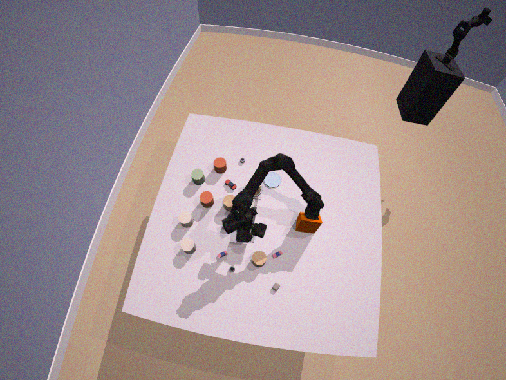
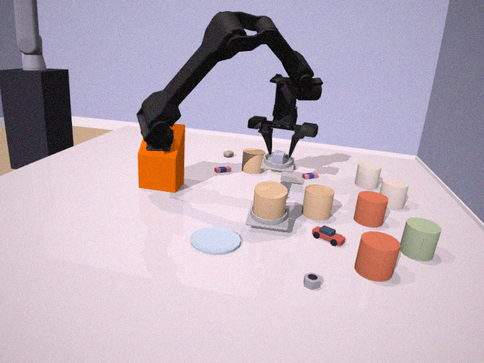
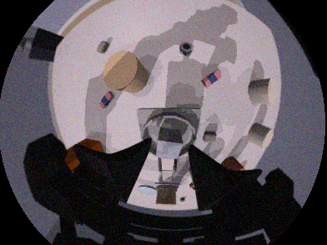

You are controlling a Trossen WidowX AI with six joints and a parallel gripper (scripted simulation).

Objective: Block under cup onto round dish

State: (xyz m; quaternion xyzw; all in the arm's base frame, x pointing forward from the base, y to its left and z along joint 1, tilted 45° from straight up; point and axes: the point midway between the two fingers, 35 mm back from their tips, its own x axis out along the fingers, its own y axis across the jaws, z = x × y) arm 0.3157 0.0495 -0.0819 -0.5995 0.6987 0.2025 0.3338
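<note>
Right now my gripper tip is 12 cm past the pale blue round dish, 35 cm to the left of it and 9 cm above it. Round my gripper tip: grey block (right at my gripper tip); toy car (12 cm ahead, 29 cm to the right, 8 cm below); balance (1 cm behind, 12 cm to the right, 5 cm below).
</note>
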